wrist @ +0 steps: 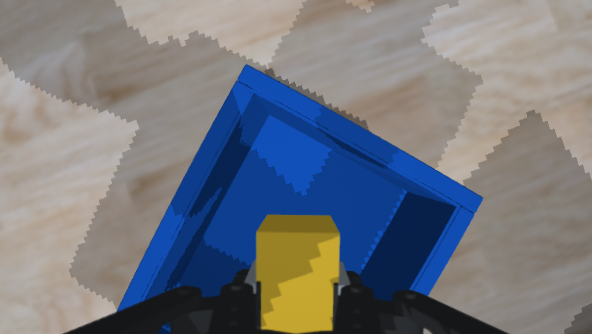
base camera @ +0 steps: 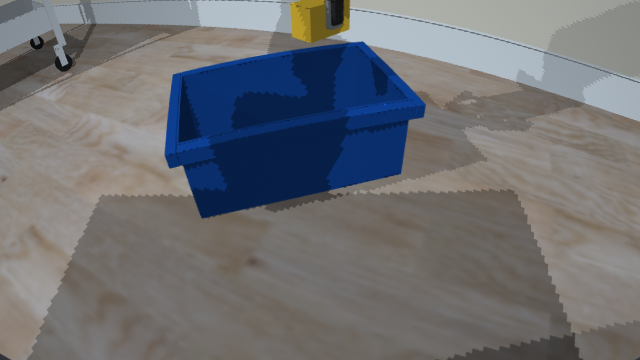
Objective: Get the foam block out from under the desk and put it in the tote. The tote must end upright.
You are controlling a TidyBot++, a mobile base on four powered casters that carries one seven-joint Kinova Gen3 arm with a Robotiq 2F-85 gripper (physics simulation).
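Frame: origin at the arm's base, x left, y back, z up, level; metres.
Seen in the pictures: gripper, fingertip midpoint: (wrist: 297, 279) (base camera: 322, 24).
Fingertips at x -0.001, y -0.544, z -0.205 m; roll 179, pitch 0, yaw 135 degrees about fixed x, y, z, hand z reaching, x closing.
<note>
Offsets run from my fingertips to a thing's top centre. "*": to the spot under its first point. Level surfaces: height alone.
The yellow foam block {dx +0.001, dy +0.001, dz +0.034 m} (base camera: 311, 22) (wrist: 298, 275) is held between the fingers of my gripper (wrist: 297, 279), which is shut on it. In the base camera view the block shows at the top, above the level of the tote's far rim, and one dark fingertip lies against its side. The blue tote {dx +0.052, dy +0.019, dz -0.072 m} (base camera: 295, 167) (wrist: 360, 132) stands upright on the floor with its open top up. In the wrist view the block is over the tote's opening, and the tote's near part is hidden behind the block and gripper. The rest of the arm is out of view.
At the upper left of the base camera view, a white desk leg {* dx +0.735, dy -0.412, dz -0.052 m} (base camera: 54, 25) stands on black casters {* dx +0.743, dy -0.401, dz -0.162 m} (base camera: 63, 62). A pale baseboard (base camera: 440, 42) and wall run behind the tote. Wood floor {dz -0.191 m} (base camera: 310, 280) (wrist: 65, 165) with shadows lies around the tote.
</note>
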